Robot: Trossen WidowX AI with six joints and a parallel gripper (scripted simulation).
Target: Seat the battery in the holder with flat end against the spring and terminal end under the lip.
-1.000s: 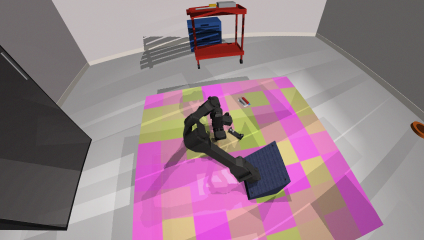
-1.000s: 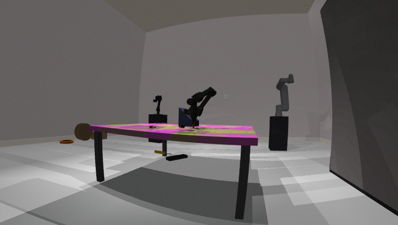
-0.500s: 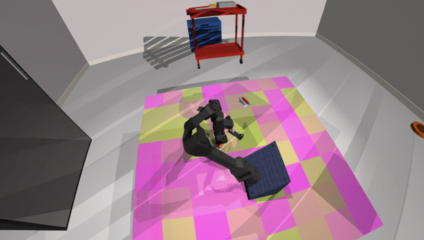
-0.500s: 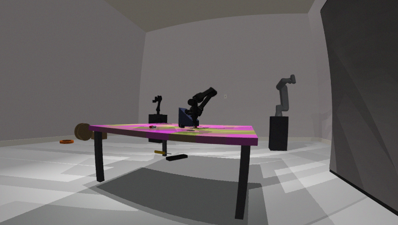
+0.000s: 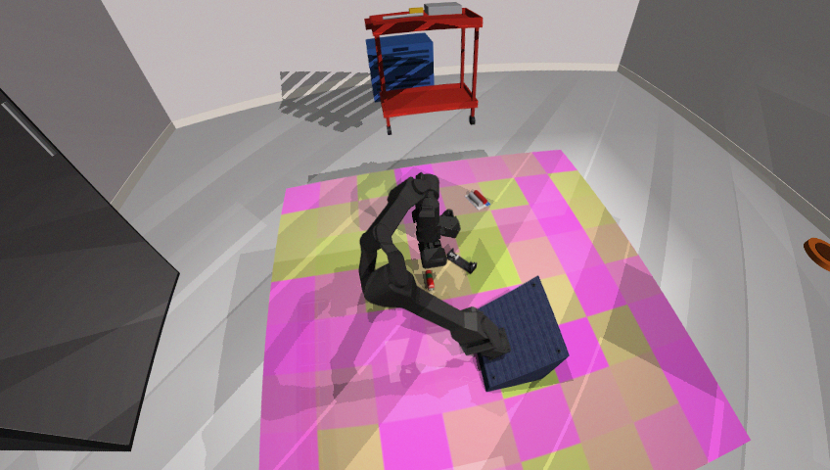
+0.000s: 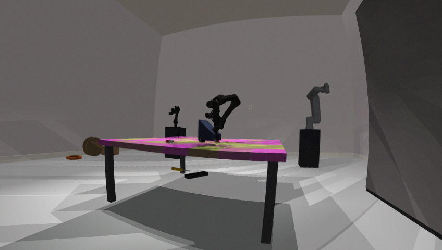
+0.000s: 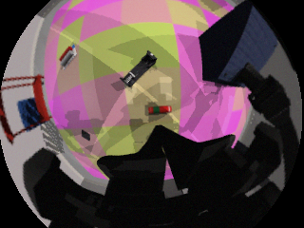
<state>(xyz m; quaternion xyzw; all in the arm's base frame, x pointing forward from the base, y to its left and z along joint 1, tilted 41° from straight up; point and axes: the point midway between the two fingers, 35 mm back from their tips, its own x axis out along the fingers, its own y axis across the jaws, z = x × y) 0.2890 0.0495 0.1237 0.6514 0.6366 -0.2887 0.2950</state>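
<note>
Now: gripper tip 2 cm past the battery and 10 cm above it. Also, from my gripper tip: dark flat piece (30 cm ahead, 9 cm to the left, 11 cm below).
</note>
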